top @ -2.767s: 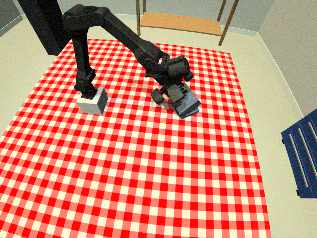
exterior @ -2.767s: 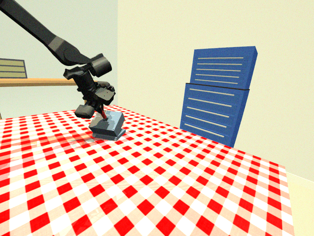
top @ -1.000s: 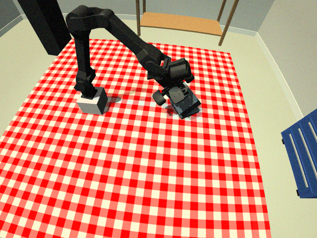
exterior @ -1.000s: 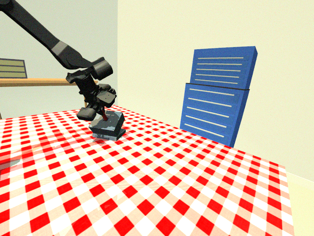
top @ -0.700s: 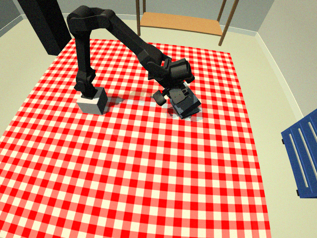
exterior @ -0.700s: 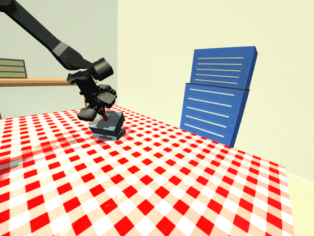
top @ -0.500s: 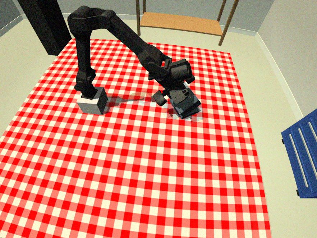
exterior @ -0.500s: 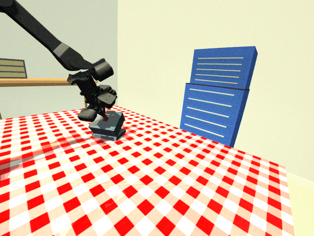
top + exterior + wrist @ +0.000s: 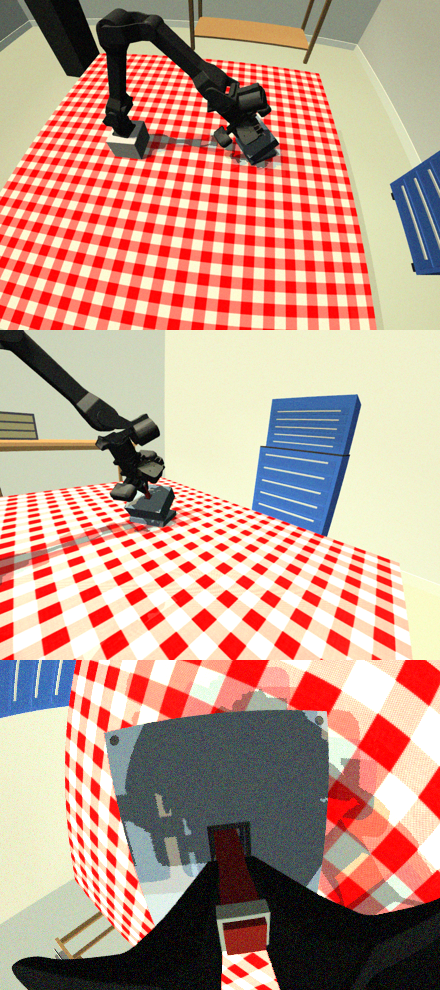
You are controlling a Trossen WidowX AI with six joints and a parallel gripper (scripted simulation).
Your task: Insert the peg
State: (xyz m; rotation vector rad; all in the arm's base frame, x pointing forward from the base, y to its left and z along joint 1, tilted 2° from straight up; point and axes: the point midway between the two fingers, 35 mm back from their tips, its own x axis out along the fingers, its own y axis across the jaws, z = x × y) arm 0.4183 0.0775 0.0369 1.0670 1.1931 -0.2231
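The grey sloped panel lies 20 mm ahead of my gripper tip, 20 mm to the left of it and 40 mm below it. Also, from my gripper tip: dark red square peg (10 mm behind, 10 mm to the right, 10 mm above).
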